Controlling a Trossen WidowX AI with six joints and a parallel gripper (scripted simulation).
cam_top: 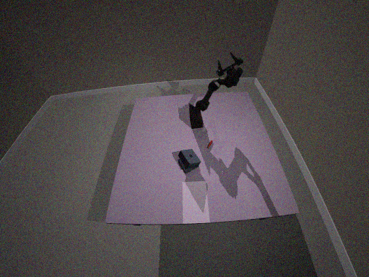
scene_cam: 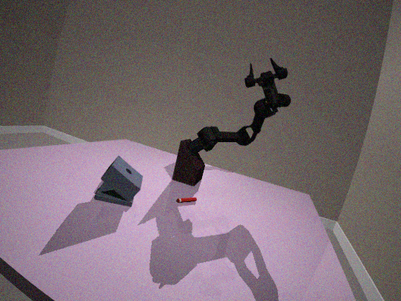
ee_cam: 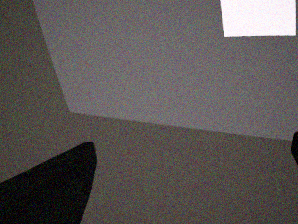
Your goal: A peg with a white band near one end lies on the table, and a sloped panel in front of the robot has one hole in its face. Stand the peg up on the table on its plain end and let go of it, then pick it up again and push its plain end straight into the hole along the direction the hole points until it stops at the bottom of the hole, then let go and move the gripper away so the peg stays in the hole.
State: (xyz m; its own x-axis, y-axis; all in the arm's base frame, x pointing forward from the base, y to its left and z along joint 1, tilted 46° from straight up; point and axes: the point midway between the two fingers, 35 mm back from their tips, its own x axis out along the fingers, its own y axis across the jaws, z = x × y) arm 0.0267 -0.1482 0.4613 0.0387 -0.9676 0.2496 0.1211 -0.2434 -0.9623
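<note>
The red peg lies 60 cm below my gripper tip, 31 cm ahead of it and 8 cm to the right of it. Also, from my gripper tip: sloped panel 54 cm below, 46 cm ahead, 23 cm to the right.
</note>
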